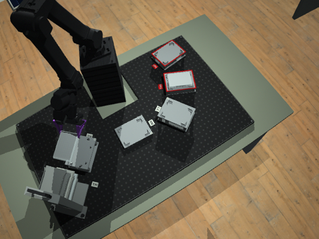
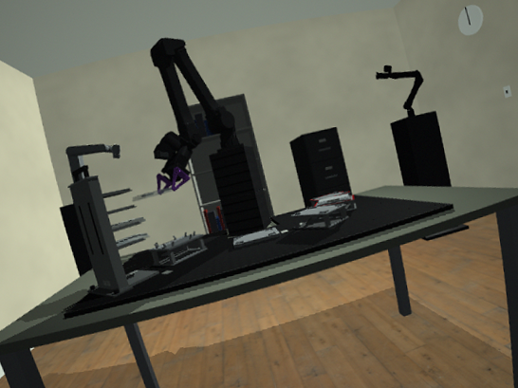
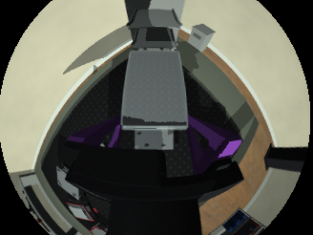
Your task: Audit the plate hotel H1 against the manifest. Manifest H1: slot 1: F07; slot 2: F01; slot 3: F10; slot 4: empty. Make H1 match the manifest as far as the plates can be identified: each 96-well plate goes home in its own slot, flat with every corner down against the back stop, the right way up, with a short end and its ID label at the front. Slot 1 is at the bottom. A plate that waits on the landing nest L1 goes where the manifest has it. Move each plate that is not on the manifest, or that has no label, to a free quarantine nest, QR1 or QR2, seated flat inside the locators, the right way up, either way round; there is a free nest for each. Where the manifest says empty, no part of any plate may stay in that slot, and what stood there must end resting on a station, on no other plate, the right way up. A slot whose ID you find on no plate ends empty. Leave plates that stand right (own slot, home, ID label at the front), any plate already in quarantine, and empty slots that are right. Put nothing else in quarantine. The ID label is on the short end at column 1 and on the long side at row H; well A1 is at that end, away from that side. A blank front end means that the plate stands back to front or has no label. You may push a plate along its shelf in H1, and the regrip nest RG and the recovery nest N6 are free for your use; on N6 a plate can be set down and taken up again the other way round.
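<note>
Right now the grey 96-well plate is 4 cm ahead of my hand and 3 cm to the right of it. From my hand the other things lie so: plate hotel H1: 23 cm ahead, 17 cm to the right, 8 cm below; then recovery nest N6: 27 cm to the left, 24 cm below, 1 cm ahead; then regrip nest RG: 19 cm below, 2 cm ahead, 1 cm to the right.
</note>
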